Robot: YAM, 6 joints.
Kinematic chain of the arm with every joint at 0, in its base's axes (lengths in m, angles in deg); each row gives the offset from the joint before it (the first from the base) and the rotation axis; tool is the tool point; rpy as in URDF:
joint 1: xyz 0 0 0.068 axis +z
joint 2: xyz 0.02 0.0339 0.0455 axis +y
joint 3: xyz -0.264 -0.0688 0 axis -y
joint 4: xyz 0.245 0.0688 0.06 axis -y
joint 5: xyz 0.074 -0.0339 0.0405 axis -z
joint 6: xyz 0.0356 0 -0.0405 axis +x
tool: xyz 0 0 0 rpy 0 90 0
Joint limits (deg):
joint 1: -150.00..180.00
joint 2: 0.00..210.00
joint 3: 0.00..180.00
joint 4: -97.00..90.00
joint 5: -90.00..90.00
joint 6: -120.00..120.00
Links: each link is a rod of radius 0.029 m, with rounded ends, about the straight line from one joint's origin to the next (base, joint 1, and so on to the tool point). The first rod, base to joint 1, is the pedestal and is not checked.
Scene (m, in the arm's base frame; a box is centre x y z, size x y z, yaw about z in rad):
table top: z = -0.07
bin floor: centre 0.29 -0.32 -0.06 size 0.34 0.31 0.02 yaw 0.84
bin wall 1: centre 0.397 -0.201 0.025 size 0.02 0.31 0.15 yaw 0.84
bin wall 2: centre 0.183 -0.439 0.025 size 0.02 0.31 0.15 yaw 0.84
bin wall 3: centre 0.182 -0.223 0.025 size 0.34 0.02 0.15 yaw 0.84
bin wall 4: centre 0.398 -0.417 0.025 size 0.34 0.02 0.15 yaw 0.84
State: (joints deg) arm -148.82 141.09 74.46 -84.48 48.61 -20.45
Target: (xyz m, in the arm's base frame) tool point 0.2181 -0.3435 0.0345
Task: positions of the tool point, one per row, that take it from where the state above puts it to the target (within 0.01 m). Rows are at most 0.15 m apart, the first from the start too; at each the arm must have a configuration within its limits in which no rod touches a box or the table.
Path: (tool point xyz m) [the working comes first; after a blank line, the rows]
Joints at the target: -54.14 146.10 99.45 -69.99 43.44 -20.45
Straight joint move there: touches bin wall 2, bin wall 3.

1: -0.2424 -0.2028 0.0487
2: -0.1992 -0.2722 0.0698
3: -0.1359 -0.3298 0.0942
4: -0.0560 -0.3695 0.1217
5: 0.0344 -0.3865 0.1520
6: 0.1285 -0.3780 0.1851
7: 0.2181 -0.3435 0.2203
8: 0.2246 -0.3525 0.1270
9: 0.2181 -0.3435 0.0345

